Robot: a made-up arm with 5 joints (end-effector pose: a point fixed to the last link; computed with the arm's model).
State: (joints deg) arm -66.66 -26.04 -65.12 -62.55 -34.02
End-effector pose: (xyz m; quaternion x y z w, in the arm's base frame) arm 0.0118 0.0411 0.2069 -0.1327 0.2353 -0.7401 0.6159
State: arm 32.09 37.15 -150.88 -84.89 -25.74
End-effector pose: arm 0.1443 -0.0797 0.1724 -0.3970 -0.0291 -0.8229 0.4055
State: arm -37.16 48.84 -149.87 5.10 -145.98
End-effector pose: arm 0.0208 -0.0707 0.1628 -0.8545 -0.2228 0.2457 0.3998
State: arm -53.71 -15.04 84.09 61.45 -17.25
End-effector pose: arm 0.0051 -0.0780 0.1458 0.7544 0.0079 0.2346 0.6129
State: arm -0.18 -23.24 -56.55 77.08 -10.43
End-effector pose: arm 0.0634 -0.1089 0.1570 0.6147 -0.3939 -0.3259 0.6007
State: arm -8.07 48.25 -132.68 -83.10 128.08
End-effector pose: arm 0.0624 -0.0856 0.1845 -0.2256 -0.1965 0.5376 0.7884
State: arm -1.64 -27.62 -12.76 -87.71 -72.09
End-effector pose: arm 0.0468 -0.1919 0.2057 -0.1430 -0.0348 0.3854 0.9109
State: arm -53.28 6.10 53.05 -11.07 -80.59
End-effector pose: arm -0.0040 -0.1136 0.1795 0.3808 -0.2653 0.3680 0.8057
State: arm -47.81 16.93 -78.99 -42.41 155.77
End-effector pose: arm -0.0018 -0.0315 0.1998 -0.0621 -0.3480 0.5100 0.7842
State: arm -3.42 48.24 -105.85 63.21 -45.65
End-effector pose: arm 0.0814 -0.1402 0.1622 -0.1942 -0.8440 0.0662 0.4956
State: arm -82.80 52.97 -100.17 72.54 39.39
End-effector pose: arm 0.0543 0.0253 0.1766 -0.3290 -0.4446 -0.7966 0.2439
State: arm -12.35 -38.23 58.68 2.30 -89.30
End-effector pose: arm 0.0959 -0.1489 0.1096 0.7036 -0.3859 0.5442 0.2447
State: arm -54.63 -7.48 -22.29 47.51 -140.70
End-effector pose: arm 0.0187 -0.0433 0.1451 0.0213 -0.9353 0.2372 0.2618
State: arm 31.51 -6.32 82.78 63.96 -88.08
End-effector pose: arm 0.1624 -0.1782 0.1453 0.9105 0.3172 0.2520 0.0828
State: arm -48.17 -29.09 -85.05 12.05 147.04
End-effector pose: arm 0.0206 -0.0431 0.1563 -0.3645 -0.7019 0.5154 0.3299
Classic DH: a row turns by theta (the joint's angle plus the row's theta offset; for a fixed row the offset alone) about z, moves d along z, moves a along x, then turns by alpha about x. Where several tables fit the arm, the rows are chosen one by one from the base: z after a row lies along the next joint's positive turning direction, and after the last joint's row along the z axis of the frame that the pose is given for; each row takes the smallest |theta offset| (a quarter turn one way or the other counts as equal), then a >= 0, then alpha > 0; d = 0 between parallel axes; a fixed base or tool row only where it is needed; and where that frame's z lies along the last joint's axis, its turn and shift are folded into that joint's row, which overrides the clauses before.
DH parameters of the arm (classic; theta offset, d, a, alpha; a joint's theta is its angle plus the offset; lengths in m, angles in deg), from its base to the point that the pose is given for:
base (fixed): -11.38 0 0.152 0
joint 1: -78.62 0.183 0.077 90
joint 2: 14.72 0.0529 0.0309 -100.25
joint 3: 0 0.0063 0.0204 -79.75
joint 4: 54.27 -0.0224 0.0324 -122.72
joint 5: 56.79 0.0157 0.0147 -130.44
tool (fixed): 134.74 0.0228 0 0

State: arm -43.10 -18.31 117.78 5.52 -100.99
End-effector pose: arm 0.0751 -0.0923 0.1288 0.7497 -0.1872 0.6314 0.0646
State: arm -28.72 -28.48 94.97 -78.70 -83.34
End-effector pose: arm 0.1008 -0.1609 0.1818 0.0405 -0.3225 0.8660 0.3800
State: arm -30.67 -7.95 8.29 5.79 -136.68
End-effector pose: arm 0.0199 -0.1314 0.1483 0.4286 -0.6681 0.4577 0.4006
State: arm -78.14 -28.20 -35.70 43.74 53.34
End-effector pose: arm 0.0246 0.0349 0.1715 0.4779 0.0079 -0.7974 0.3684
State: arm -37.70 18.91 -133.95 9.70 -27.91
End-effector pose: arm 0.0541 -0.0439 0.1455 -0.4712 -0.4181 -0.7415 0.2309
